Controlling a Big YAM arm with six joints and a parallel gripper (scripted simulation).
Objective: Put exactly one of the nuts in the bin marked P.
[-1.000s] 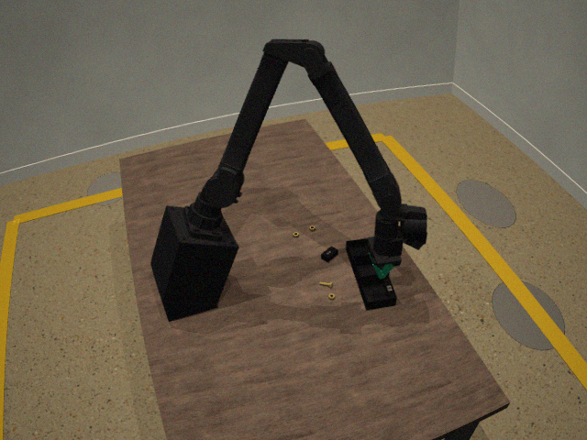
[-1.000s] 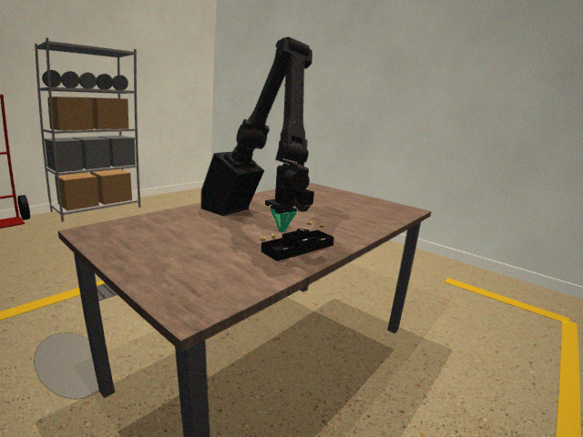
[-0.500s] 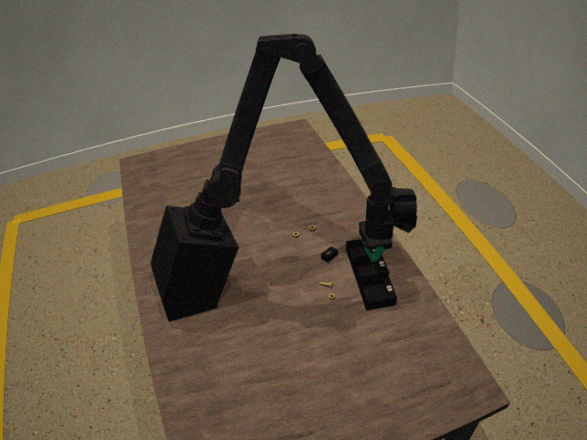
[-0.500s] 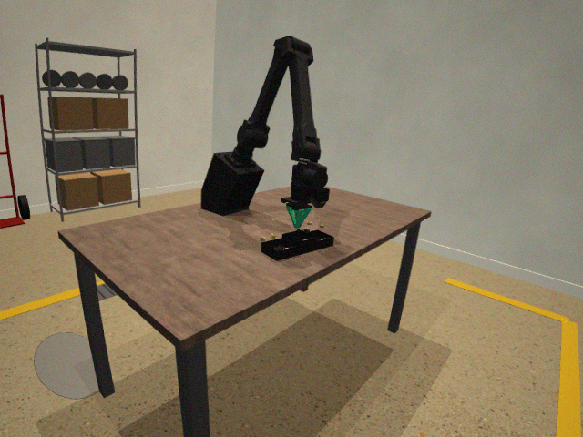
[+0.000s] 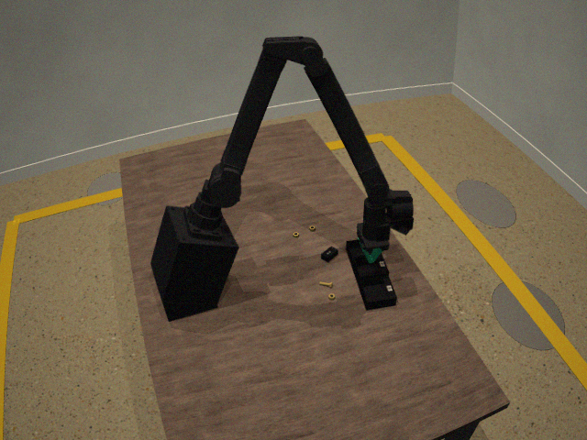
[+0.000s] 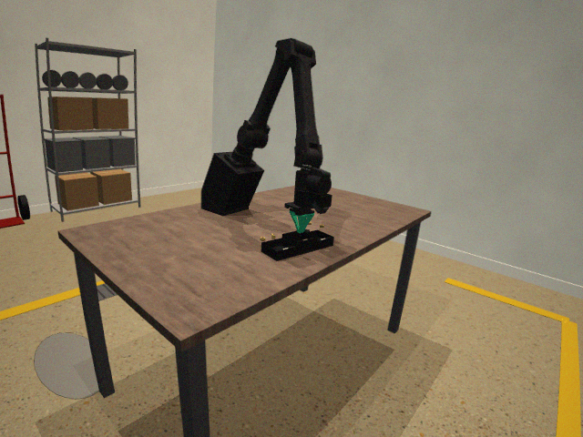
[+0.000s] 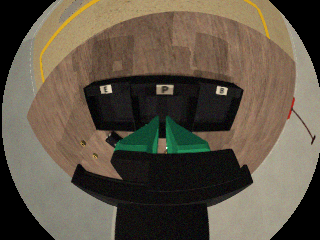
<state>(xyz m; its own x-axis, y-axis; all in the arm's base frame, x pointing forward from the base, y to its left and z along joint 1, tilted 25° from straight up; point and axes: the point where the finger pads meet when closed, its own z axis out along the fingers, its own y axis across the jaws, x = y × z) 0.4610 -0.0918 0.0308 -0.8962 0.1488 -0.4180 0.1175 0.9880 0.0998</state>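
Right now the bin is 4 cm below my hand. Round my hand: brass bolt (12 cm behind, 6 cm below); small black block (12 cm to the left, 7 cm behind, 6 cm below).
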